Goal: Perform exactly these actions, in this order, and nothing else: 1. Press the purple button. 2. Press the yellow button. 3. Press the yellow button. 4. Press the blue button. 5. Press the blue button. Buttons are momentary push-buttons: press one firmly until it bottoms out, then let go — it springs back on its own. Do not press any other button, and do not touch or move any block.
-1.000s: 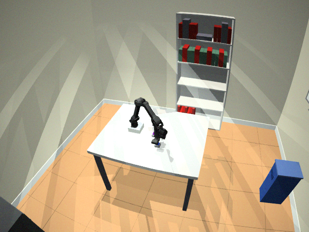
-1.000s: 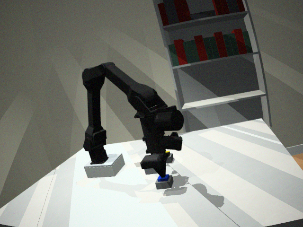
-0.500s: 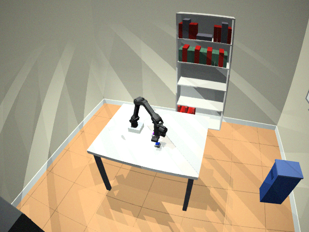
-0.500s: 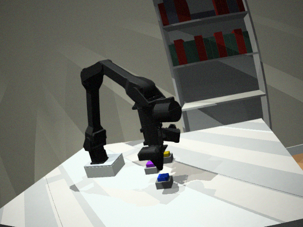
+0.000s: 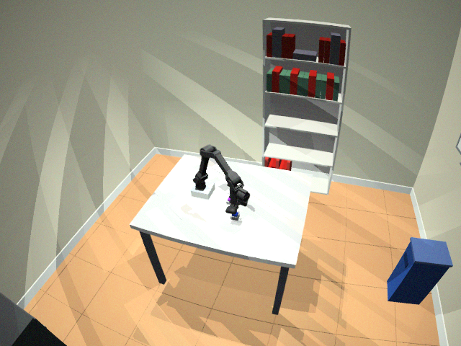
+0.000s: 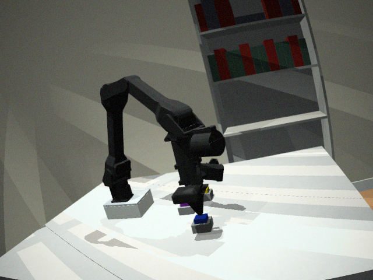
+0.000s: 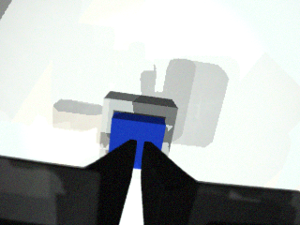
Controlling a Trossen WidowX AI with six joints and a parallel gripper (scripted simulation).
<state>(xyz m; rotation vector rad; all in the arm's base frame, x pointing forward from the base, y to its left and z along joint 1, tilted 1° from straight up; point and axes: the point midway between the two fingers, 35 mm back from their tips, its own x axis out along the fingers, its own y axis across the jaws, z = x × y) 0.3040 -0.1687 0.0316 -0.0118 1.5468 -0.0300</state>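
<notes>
Right now the blue button is 10 mm below my gripper tip. Also, from my gripper tip: yellow button 40 mm behind, 230 mm to the left, 10 mm below; purple button 70 mm behind, 130 mm to the left, 10 mm below.
</notes>
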